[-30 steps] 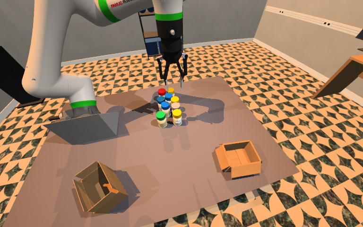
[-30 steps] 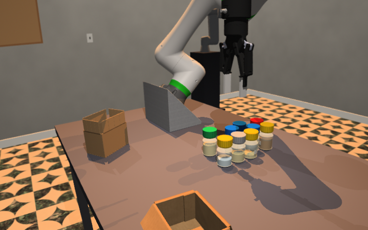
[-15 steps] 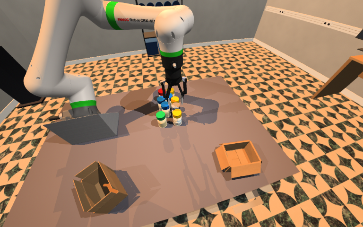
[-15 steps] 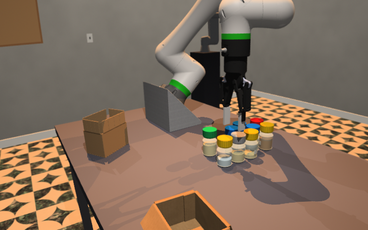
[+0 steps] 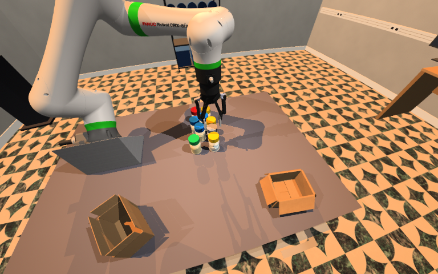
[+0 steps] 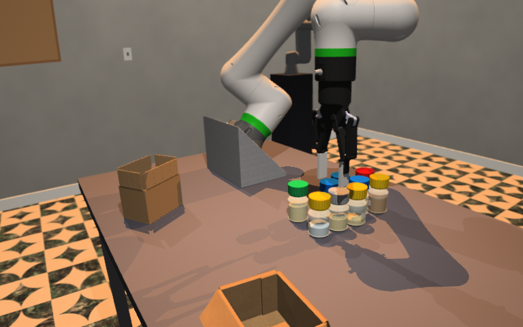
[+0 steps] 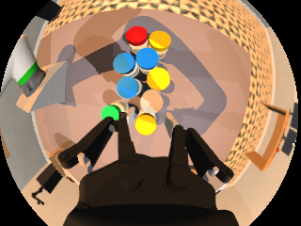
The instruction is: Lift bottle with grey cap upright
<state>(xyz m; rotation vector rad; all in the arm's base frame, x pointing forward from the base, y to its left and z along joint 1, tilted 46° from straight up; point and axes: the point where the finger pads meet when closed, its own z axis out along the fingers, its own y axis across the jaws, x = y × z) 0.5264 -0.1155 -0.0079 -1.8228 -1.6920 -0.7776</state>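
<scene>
The yellow-capped bottle lies 12 cm below my hand, 4 cm to the right of it and 1 cm behind it. The rest, counted from my hand: brown box 42 cm behind, 32 cm to the right, 10 cm below; red-capped bottle 20 cm to the left, 12 cm below, 5 cm behind.
</scene>
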